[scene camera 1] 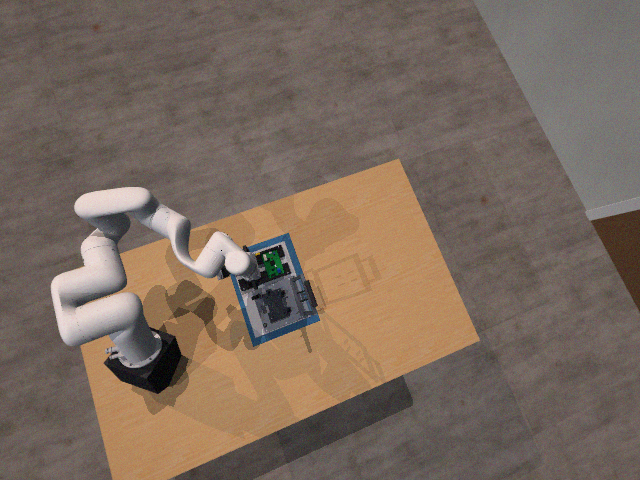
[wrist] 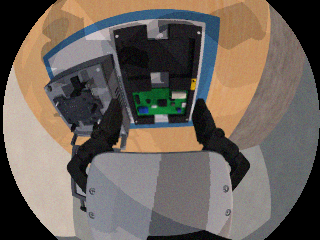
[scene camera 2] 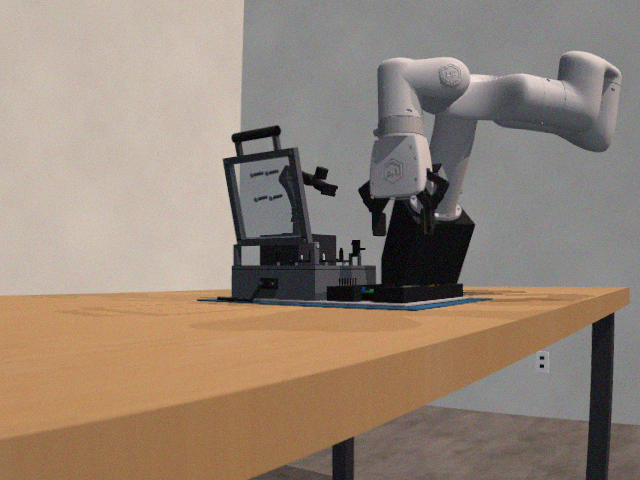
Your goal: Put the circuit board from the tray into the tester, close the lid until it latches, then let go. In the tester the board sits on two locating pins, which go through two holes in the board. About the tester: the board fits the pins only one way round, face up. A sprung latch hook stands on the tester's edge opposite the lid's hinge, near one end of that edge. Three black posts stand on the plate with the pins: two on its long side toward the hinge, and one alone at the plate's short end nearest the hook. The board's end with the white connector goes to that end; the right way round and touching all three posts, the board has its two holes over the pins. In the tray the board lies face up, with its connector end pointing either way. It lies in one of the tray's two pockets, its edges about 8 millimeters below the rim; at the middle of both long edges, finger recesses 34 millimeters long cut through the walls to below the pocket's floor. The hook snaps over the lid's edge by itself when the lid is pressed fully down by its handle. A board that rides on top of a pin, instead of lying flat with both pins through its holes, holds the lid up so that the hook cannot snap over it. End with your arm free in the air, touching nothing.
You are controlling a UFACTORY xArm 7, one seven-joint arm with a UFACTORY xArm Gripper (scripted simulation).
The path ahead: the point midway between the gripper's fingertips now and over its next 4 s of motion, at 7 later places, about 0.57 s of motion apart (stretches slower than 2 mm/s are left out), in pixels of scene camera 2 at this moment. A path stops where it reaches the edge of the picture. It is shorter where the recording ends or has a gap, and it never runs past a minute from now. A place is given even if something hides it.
My gripper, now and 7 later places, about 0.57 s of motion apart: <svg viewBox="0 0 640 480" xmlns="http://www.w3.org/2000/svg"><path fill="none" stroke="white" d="M402 235L405 260L402 260L390 259L384 258L384 267L384 280L383 285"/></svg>
